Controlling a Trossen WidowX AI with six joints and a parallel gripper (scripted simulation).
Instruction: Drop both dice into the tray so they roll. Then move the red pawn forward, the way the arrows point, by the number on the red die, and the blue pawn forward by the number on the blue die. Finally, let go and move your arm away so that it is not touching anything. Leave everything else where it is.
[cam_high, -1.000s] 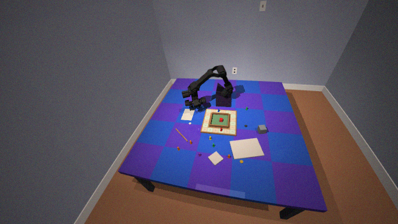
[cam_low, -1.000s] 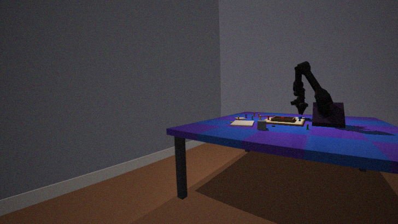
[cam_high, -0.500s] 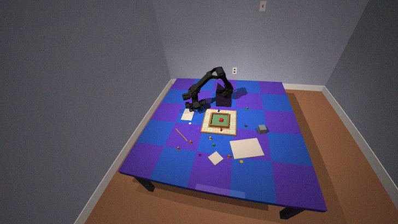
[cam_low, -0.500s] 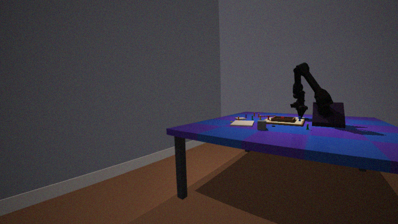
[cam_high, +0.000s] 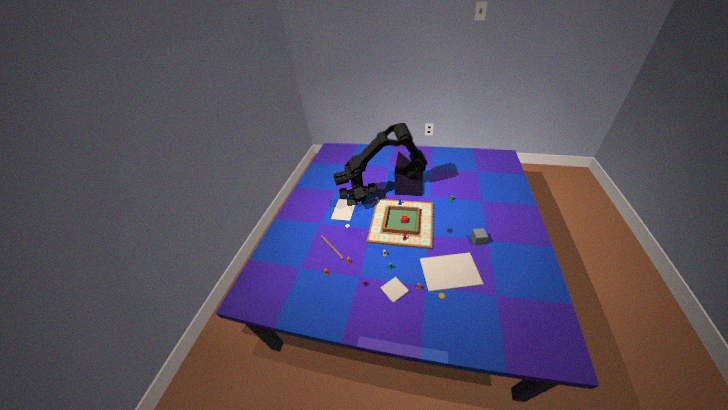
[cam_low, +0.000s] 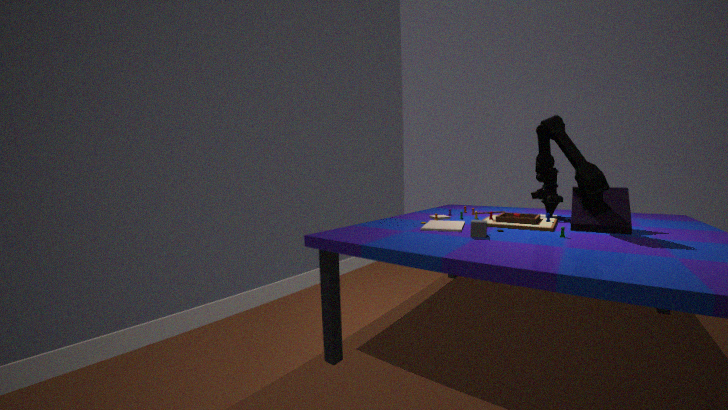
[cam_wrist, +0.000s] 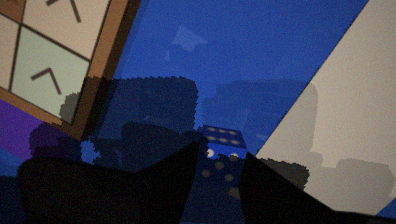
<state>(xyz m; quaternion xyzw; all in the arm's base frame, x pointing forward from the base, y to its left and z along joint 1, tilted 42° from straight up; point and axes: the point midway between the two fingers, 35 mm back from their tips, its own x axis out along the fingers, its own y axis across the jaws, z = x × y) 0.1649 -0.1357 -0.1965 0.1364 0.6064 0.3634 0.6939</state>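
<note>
Right now the red pawn is 220 mm ahead of my gripper tip, 250 mm to the left of it and 20 mm above it. The rest, counted from my gripper tip: wooden stick 290 mm ahead, 70 mm to the right, 10 mm below; green tray 110 mm ahead, 230 mm to the left; blue pawn 10 mm behind, 210 mm to the left, 20 mm above.
</note>
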